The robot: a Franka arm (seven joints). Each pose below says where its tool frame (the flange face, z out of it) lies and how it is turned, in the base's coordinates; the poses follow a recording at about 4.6 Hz.
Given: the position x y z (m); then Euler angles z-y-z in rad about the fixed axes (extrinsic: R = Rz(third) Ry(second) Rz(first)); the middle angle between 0 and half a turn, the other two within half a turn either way.
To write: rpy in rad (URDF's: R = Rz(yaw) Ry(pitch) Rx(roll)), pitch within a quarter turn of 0, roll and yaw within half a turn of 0; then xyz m. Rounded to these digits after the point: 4 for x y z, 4 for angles.
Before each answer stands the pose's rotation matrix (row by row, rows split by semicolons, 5 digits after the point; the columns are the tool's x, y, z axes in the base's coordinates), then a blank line. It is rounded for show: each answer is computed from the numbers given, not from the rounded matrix.
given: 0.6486 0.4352 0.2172 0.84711 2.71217 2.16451
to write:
-0.28433 -0.93000 -0.23292; -0.91824 0.19430 0.34510; -0.27568 0.31200 -0.90921

2.8110 0.2793 -1.8711 0.6486 0.4352 0.2172
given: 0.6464 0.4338 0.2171 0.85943 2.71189 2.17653
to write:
-0.28478 -0.92878 -0.23720; -0.91920 0.19437 0.34248; -0.27199 0.31556 -0.90909

2.8075 0.2755 -1.8712 0.6464 0.4338 0.2171
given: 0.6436 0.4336 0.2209 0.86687 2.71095 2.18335
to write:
-0.28556 -0.92782 -0.24002; -0.91949 0.19464 0.34155; -0.27018 0.31823 -0.90870

2.8047 0.2736 -1.8719 0.6436 0.4336 0.2209
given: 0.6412 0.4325 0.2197 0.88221 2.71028 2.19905
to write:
-0.28544 -0.92636 -0.24571; -0.92084 0.19402 0.33824; -0.26566 0.32281 -0.90842

2.8002 0.2689 -1.8714 0.6412 0.4325 0.2197
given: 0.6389 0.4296 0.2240 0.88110 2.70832 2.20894
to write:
-0.27560 -0.92817 -0.25010; -0.92341 0.18332 0.33722; -0.26715 0.32388 -0.90760

2.7988 0.2704 -1.8608 0.6389 0.4296 0.2240
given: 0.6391 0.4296 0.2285 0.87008 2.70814 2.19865
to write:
-0.27489 -0.92928 -0.24672; -0.92255 0.18266 0.33991; -0.27081 0.32104 -0.90752

2.8016 0.2742 -1.8604 0.6391 0.4296 0.2285
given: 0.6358 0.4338 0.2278 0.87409 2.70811 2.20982
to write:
-0.26831 -0.93019 -0.25051; -0.92486 0.17597 0.33715; -0.26953 0.32215 -0.90751

2.8005 0.2729 -1.8531 0.6358 0.4338 0.2278
